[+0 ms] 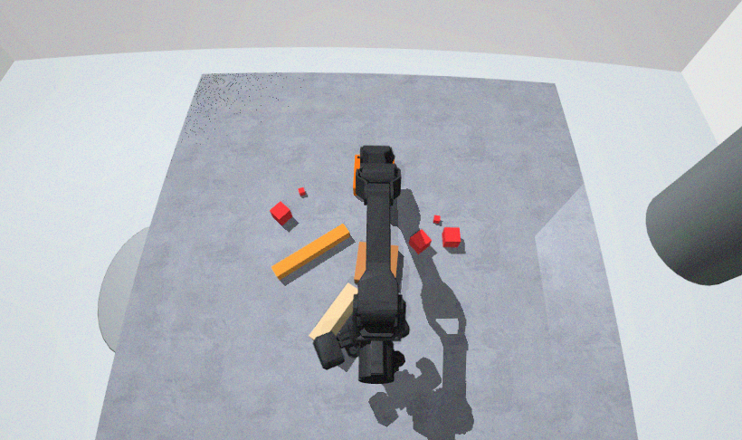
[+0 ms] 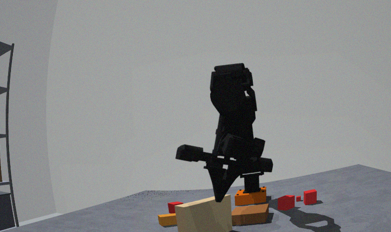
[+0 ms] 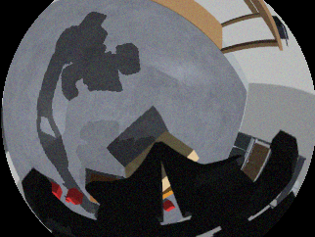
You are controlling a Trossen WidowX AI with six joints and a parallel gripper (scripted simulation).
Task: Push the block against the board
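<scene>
Now: gripper tip 8 cm past the cream bar, 6 cm above it and 5 cm to the left of it. Also, from my gripper tip: long orange board: 25 cm behind, 14 cm to the right, 10 cm below; then square block: 23 cm behind, 10 cm below, 4 cm to the left.
</scene>
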